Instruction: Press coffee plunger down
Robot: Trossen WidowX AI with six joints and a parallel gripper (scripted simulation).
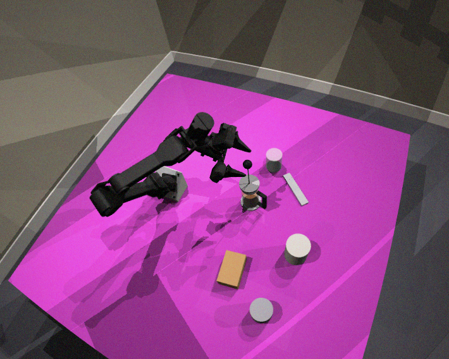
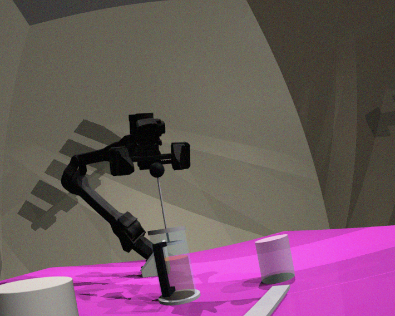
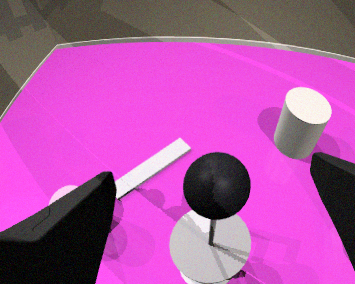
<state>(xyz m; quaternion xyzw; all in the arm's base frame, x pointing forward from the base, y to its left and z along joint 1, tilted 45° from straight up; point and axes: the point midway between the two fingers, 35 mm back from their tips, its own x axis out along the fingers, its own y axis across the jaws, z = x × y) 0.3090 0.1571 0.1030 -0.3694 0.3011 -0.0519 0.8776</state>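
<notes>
Right now my gripper tip is 10 mm short of the coffee press, 10 mm to the left of it and 130 mm above it. Round my gripper tip: flat white bar (150 mm ahead, 100 mm to the left, 260 mm below); then pale cylinder (40 mm ahead, 180 mm to the left, 220 mm below); then orange box (20 mm ahead, 280 mm to the right, 230 mm below).
</notes>
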